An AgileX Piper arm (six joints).
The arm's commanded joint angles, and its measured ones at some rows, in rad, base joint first. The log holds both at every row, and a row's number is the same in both.
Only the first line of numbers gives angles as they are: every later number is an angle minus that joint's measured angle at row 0.
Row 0, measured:
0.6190, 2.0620, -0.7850, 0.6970, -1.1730, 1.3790
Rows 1 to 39, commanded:
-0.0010, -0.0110, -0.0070, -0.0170, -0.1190, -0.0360
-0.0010, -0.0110, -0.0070, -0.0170, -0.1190, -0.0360
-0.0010, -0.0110, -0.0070, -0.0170, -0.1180, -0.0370
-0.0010, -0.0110, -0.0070, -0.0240, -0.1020, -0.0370
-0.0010, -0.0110, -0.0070, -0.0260, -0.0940, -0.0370
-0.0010, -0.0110, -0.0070, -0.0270, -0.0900, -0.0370
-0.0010, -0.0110, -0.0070, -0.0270, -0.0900, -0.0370
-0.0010, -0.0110, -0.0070, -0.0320, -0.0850, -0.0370
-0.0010, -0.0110, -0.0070, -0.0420, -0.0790, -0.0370
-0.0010, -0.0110, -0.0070, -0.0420, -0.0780, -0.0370
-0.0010, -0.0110, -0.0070, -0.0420, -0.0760, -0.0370
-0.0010, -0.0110, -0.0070, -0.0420, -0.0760, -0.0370
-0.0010, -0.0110, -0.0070, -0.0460, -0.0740, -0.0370
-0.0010, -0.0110, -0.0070, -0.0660, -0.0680, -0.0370
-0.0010, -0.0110, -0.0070, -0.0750, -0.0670, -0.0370
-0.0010, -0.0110, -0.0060, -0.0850, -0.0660, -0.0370
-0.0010, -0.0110, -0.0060, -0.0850, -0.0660, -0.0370
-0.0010, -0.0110, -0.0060, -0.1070, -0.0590, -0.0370
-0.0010, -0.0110, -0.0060, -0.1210, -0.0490, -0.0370
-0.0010, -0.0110, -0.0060, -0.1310, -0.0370, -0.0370
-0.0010, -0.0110, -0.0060, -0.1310, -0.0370, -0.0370
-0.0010, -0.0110, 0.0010, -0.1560, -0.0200, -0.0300
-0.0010, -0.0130, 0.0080, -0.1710, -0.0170, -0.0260
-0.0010, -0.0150, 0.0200, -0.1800, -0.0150, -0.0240
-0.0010, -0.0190, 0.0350, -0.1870, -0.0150, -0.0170
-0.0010, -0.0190, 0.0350, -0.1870, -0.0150, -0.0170
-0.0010, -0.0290, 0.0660, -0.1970, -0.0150, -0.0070
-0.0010, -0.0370, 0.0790, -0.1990, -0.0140, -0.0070
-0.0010, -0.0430, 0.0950, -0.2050, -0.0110, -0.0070
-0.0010, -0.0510, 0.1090, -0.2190, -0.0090, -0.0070
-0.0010, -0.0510, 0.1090, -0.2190, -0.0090, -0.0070
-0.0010, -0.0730, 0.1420, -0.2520, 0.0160, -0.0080
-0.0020, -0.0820, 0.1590, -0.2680, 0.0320, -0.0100
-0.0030, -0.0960, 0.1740, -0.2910, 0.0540, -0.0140
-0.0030, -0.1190, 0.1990, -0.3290, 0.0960, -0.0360
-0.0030, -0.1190, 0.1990, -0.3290, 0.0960, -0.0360
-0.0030, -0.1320, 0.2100, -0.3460, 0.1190, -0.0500
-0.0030, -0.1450, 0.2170, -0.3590, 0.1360, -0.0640
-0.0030, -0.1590, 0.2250, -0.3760, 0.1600, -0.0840
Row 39, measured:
0.0030, -0.1150, 0.2060, -0.3170, 0.1020, -0.0320
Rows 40 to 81, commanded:
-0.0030, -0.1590, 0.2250, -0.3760, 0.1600, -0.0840
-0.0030, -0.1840, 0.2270, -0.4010, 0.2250, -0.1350
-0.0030, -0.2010, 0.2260, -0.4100, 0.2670, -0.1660
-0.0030, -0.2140, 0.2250, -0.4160, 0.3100, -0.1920
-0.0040, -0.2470, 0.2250, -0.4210, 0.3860, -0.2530
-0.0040, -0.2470, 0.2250, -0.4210, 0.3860, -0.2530
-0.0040, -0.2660, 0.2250, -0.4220, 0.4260, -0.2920
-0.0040, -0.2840, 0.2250, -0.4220, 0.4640, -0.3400
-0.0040, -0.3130, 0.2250, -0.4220, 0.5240, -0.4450
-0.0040, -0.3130, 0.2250, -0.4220, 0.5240, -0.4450
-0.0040, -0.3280, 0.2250, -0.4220, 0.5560, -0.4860
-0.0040, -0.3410, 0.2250, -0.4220, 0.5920, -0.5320
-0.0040, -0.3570, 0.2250, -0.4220, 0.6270, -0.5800
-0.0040, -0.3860, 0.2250, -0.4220, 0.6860, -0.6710
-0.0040, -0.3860, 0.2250, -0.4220, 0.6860, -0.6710
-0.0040, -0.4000, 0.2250, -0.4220, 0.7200, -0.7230
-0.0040, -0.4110, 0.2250, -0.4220, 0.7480, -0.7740
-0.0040, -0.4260, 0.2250, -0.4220, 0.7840, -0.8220
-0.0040, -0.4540, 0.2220, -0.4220, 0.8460, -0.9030
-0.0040, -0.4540, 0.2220, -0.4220, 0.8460, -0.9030
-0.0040, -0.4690, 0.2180, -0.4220, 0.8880, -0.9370
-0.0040, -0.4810, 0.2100, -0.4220, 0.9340, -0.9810
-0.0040, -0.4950, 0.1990, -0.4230, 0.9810, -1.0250
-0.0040, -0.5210, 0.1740, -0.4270, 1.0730, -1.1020
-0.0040, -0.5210, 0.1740, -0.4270, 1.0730, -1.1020
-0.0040, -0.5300, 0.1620, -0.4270, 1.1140, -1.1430
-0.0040, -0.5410, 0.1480, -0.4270, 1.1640, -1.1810
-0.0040, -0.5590, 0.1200, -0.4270, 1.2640, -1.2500
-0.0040, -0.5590, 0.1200, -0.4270, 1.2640, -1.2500
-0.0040, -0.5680, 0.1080, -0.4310, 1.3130, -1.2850
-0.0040, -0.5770, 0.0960, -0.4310, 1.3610, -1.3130
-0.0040, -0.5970, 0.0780, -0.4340, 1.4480, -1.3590
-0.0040, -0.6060, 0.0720, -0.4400, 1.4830, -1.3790
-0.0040, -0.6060, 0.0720, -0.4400, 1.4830, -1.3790
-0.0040, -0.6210, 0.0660, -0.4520, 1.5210, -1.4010
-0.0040, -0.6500, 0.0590, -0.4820, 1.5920, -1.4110
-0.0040, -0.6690, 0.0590, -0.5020, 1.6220, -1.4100
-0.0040, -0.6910, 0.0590, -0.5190, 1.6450, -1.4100
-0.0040, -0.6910, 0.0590, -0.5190, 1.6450, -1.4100
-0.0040, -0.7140, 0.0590, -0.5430, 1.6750, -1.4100
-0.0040, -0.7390, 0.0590, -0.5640, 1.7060, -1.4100
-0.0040, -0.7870, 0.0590, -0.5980, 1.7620, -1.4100
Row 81, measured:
0.0030, -0.7200, 0.0650, -0.5420, 1.6730, -1.3940
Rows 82 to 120, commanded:
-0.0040, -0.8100, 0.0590, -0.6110, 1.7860, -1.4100
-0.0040, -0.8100, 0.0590, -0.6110, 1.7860, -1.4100
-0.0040, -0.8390, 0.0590, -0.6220, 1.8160, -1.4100
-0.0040, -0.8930, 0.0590, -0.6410, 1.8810, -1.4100
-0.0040, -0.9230, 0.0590, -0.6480, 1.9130, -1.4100
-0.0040, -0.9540, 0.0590, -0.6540, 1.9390, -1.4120
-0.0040, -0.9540, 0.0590, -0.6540, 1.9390, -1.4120
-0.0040, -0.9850, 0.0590, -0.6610, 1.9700, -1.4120
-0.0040, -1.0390, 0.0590, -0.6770, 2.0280, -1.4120
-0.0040, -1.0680, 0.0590, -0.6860, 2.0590, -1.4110
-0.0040, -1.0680, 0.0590, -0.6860, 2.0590, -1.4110
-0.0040, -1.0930, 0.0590, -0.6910, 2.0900, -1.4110
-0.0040, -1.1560, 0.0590, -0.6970, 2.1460, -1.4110
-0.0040, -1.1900, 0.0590, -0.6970, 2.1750, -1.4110
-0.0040, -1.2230, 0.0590, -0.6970, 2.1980, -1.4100
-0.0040, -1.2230, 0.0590, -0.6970, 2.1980, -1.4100
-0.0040, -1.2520, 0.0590, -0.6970, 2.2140, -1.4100
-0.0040, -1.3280, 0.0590, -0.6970, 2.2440, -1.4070
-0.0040, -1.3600, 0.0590, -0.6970, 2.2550, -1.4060
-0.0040, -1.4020, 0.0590, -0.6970, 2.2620, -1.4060
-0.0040, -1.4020, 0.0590, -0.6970, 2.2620, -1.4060
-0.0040, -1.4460, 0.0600, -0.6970, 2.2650, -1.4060
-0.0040, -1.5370, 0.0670, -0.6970, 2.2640, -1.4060
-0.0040, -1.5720, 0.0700, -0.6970, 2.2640, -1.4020
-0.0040, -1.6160, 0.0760, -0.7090, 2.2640, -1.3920
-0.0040, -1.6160, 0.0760, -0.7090, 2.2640, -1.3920
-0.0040, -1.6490, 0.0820, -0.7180, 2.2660, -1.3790
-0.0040, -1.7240, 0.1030, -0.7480, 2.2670, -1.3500
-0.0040, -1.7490, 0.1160, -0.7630, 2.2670, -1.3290
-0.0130, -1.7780, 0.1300, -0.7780, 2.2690, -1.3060
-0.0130, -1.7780, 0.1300, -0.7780, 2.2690, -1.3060
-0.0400, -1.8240, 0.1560, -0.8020, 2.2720, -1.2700
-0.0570, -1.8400, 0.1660, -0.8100, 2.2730, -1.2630
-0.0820, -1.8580, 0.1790, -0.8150, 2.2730, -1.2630
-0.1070, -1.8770, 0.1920, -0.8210, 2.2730, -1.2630
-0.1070, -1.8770, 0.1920, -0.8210, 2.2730, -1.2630
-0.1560, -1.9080, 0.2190, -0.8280, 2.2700, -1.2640
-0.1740, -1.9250, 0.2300, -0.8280, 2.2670, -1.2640
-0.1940, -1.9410, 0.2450, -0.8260, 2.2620, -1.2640
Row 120, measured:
-0.1430, -1.8970, 0.2150, -0.8160, 2.2740, -1.2730
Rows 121 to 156, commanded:
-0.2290, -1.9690, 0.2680, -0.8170, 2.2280, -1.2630
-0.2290, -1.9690, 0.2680, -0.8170, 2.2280, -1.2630
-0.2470, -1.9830, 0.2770, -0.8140, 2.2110, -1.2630
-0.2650, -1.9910, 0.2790, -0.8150, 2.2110, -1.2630
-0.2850, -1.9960, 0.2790, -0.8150, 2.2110, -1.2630
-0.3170, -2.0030, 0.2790, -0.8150, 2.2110, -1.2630
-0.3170, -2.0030, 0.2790, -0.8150, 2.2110, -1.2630
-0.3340, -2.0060, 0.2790, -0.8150, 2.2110, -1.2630
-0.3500, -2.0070, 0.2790, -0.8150, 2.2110, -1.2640
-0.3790, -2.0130, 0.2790, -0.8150, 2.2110, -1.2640
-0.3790, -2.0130, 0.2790, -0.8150, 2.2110, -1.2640
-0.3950, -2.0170, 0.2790, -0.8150, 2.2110, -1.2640
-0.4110, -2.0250, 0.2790, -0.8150, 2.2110, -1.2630
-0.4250, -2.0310, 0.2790, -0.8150, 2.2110, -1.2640
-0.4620, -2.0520, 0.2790, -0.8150, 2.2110, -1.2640
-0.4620, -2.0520, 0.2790, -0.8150, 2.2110, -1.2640
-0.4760, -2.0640, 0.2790, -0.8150, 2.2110, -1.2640
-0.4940, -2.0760, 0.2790, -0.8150, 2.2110, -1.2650
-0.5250, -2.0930, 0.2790, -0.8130, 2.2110, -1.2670
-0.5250, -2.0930, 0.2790, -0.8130, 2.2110, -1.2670
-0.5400, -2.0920, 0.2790, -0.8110, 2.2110, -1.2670
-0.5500, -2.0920, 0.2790, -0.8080, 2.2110, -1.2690
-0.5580, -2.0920, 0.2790, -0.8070, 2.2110, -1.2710
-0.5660, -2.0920, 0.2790, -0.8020, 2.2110, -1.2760
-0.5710, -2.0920, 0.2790, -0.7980, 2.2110, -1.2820
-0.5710, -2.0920, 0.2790, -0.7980, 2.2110, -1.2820
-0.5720, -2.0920, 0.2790, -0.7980, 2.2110, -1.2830
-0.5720, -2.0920, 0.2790, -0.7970, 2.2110, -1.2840
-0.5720, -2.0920, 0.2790, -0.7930, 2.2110, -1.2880
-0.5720, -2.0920, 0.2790, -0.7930, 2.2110, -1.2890
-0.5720, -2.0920, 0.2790, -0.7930, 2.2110, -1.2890
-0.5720, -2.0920, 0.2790, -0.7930, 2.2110, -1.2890
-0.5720, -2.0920, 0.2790, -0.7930, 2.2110, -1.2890
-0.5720, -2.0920, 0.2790, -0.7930, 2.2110, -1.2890
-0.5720, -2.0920, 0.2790, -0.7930, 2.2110, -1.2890
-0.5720, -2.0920, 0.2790, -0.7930, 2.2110, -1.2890
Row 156, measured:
-0.5650, -2.0660, 0.2770, -0.7960, 2.2190, -1.2780
